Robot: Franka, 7 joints.
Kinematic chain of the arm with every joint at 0, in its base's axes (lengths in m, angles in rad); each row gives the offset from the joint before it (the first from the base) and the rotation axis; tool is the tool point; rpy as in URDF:
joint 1: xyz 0 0 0.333 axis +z
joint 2: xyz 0 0 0 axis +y
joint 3: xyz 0 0 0.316 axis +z
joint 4: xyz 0.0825 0 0 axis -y
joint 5: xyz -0.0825 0 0.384 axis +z
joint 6: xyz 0 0 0 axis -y
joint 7: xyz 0.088 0 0 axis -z
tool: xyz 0 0 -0.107 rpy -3.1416 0 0
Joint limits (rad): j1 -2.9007..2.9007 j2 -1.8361..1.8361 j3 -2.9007..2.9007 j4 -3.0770..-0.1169 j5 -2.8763..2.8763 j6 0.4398..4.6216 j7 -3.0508..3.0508
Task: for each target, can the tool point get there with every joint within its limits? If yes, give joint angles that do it. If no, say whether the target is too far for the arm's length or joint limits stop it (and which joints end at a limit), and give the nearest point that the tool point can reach.
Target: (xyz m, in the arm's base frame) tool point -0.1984 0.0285 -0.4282
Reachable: no: joint limits stop it (at a limit: joint 1, joint 2) | nearest point -0.2078 0.0330 -0.3554 | short by 0.074 m
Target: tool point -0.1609 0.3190 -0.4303
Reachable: no: joint limits stop it (at a limit: joint 2) | nearest point -0.1568 0.3109 -0.3568 | short by 0.074 m
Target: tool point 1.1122 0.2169 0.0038
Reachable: no: too far | nearest point 0.8086 0.1577 0.0937 | short by 0.322 m
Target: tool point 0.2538 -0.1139 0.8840
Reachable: yes | joints 1.2064 -1.2033 -0.3503 -1.9893 1.3152 3.1536 1.5093
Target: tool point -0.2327 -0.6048 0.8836
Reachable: yes | joints -1.5264 0.7409 -1.4484 -0.5070 1.4535 2.2005 0.3713
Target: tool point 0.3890 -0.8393 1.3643
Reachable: no: too far | nearest point 0.2409 -0.5197 0.9716 | short by 0.528 m
